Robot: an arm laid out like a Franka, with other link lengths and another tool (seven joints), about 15 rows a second.
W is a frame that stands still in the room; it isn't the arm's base.
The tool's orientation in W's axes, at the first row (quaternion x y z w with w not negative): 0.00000, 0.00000, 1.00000, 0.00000
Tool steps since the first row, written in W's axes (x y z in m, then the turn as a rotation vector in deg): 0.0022, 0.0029, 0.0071, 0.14, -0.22, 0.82; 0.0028, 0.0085, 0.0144, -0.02, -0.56, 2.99; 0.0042, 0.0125, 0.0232, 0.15, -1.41, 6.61; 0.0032, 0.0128, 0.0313, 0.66, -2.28, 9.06; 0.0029, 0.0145, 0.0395, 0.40, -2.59, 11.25; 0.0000, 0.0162, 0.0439, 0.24, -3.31, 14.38; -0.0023, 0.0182, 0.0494, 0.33, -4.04, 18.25; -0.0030, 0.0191, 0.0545, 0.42, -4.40, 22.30; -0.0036, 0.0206, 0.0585, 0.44, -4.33, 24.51; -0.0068, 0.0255, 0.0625, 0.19, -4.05, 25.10; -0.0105, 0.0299, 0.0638, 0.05, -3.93, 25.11; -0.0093, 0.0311, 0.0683, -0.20, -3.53, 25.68; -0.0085, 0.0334, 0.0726, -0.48, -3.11, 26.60
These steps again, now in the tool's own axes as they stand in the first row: -0.0022, -0.0029, 0.0071, -0.14, 0.22, 0.82; -0.0028, -0.0085, 0.0144, 0.02, 0.56, 2.99; -0.0042, -0.0125, 0.0232, -0.15, 1.41, 6.61; -0.0032, -0.0128, 0.0313, -0.66, 2.28, 9.06; -0.0029, -0.0145, 0.0395, -0.40, 2.59, 11.25; 0.0000, -0.0162, 0.0439, -0.24, 3.31, 14.38; 0.0023, -0.0182, 0.0494, -0.33, 4.04, 18.25; 0.0030, -0.0191, 0.0545, -0.42, 4.40, 22.30; 0.0036, -0.0206, 0.0585, -0.44, 4.33, 24.51; 0.0068, -0.0255, 0.0625, -0.19, 4.05, 25.10; 0.0105, -0.0299, 0.0638, -0.05, 3.93, 25.11; 0.0093, -0.0311, 0.0683, 0.20, 3.53, 25.68; 0.0085, -0.0334, 0.0726, 0.48, 3.11, 26.60
